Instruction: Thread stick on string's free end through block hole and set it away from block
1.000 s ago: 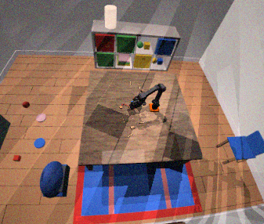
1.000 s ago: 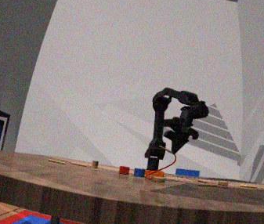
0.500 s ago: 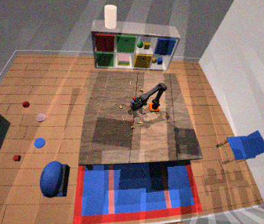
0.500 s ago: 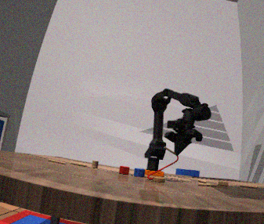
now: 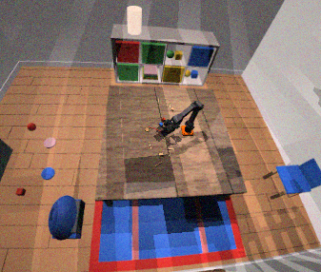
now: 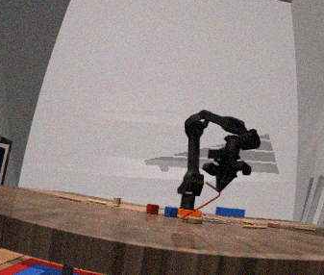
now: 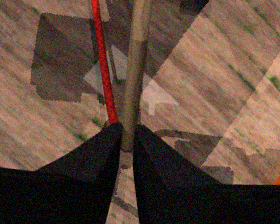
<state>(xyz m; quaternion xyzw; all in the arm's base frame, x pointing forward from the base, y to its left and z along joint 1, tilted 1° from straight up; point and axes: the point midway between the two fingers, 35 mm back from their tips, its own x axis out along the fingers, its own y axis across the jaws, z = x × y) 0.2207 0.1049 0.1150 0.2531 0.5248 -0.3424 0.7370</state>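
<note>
My gripper tip is now 150 mm to the left of the blue block, 90 mm above it and 50 mm short of it. Round my gripper tip: tan wooden cylinder 360 mm to the right, 90 mm below, 80 mm behind; then thin pale wooden stick 10 mm to the right, 10 mm ahead, 10 mm above; then red block 210 mm to the right, 90 mm below, 20 mm ahead.
</note>
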